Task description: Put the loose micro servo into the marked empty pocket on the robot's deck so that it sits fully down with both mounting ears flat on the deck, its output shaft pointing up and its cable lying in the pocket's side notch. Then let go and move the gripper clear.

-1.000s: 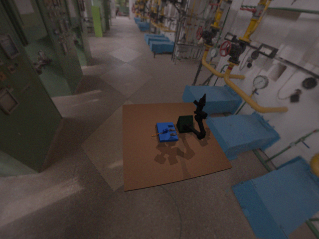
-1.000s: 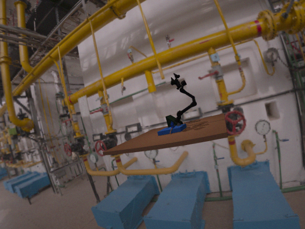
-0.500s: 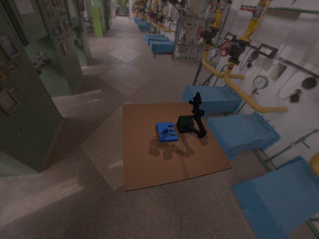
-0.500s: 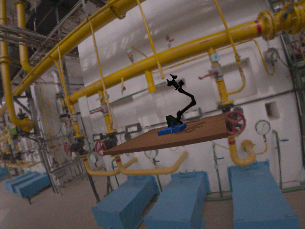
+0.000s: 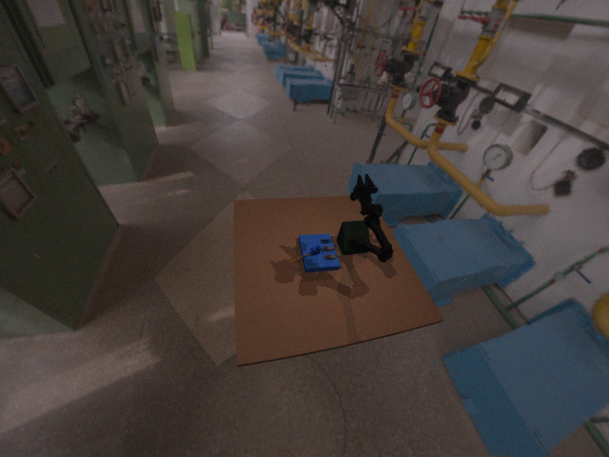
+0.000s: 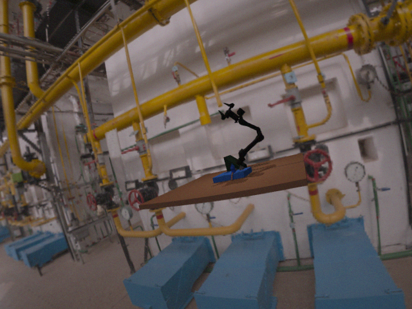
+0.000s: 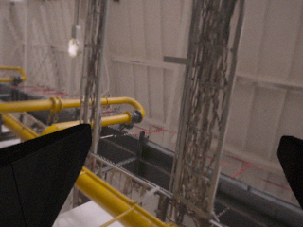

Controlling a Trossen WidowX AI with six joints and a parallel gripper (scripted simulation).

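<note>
The blue robot deck is 16 cm ahead of my gripper tip, 3 cm to the right of it and 66 cm below it.
</note>
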